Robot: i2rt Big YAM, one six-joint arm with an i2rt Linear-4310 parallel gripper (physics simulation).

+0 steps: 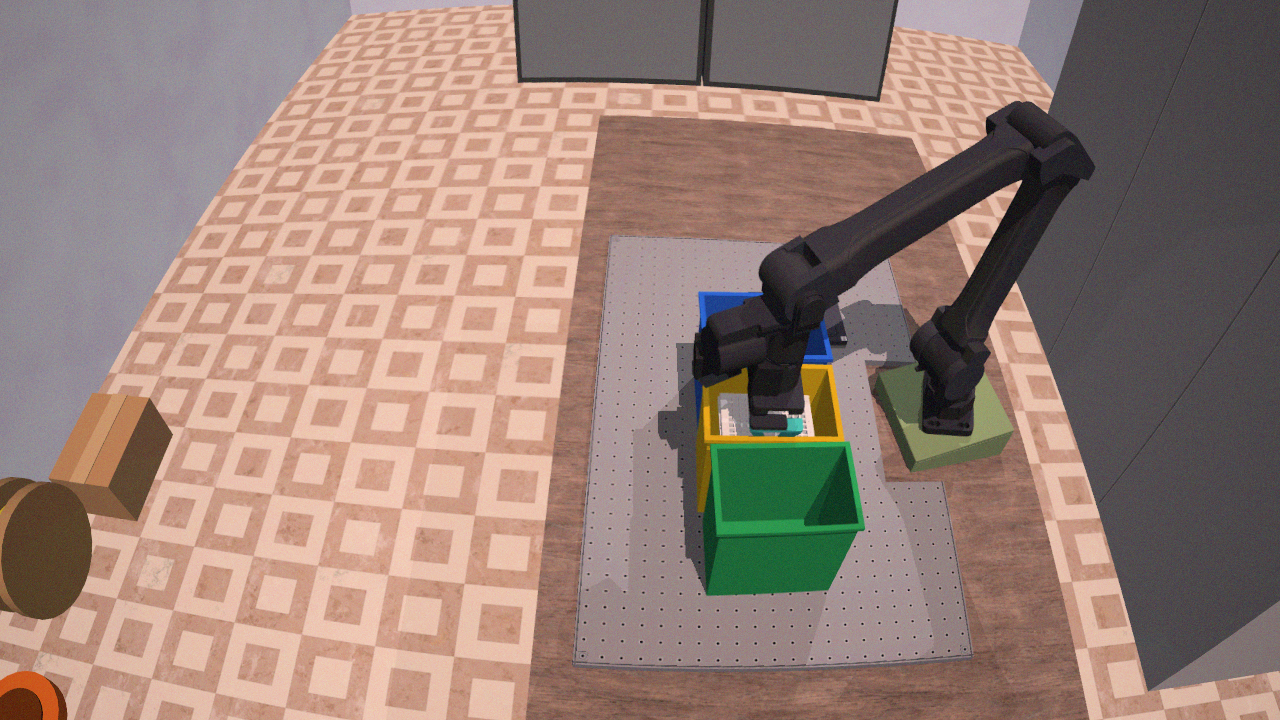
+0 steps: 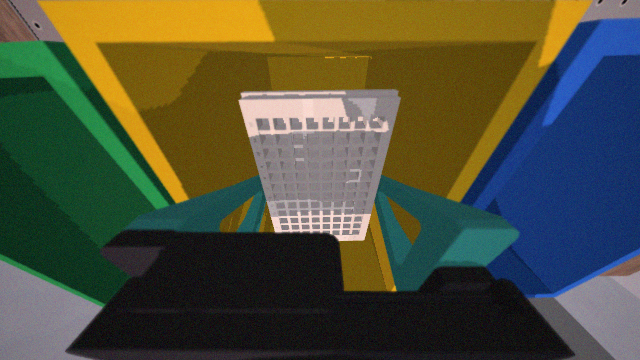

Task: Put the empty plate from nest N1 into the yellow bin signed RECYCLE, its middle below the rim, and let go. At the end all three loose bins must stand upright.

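Places are measured from the arm's base along level axes (x ahead, y left, z up), in metres.
Pixels of known places: gripper, between the fingertips: (image 1: 765,423) (image 2: 320,180); arm's base, origin of its link: (image 1: 947,404).
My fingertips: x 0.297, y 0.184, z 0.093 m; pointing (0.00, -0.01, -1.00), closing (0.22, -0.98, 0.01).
Ahead of a thing's pixels: the offset from my fingertips to its top centre. Level surfaces: height alone.
The white plate @[dx -0.001, dy +0.000, dz +0.015 m] (image 1: 733,415) (image 2: 322,170) with a grid of wells is held between the teal fingers. My gripper (image 1: 776,425) (image 2: 320,180) is shut on it, on its two long sides. Plate and fingertips are over or within the opening of the yellow bin (image 1: 821,380) (image 2: 175,30); how deep the plate's middle is against the rim is hard to tell. The yellow bin stands upright between the green bin @[dx -0.040, dy +0.128, dz +0.050 m] (image 1: 778,564) (image 2: 25,60) and the blue bin @[dx +0.027, dy -0.134, dz +0.050 m] (image 1: 729,308) (image 2: 575,125), which also stand upright. The RECYCLE sign and nest N1 cannot be made out.
The bins stand close together on a grey perforated board @[dz -0.130 m] (image 1: 644,537). The arm's base sits on an olive block (image 1: 904,407) to their right. A small dark object @[dx -0.025, dy -0.343, dz -0.115 m] (image 1: 838,333) shows beside the blue bin, partly behind the arm.
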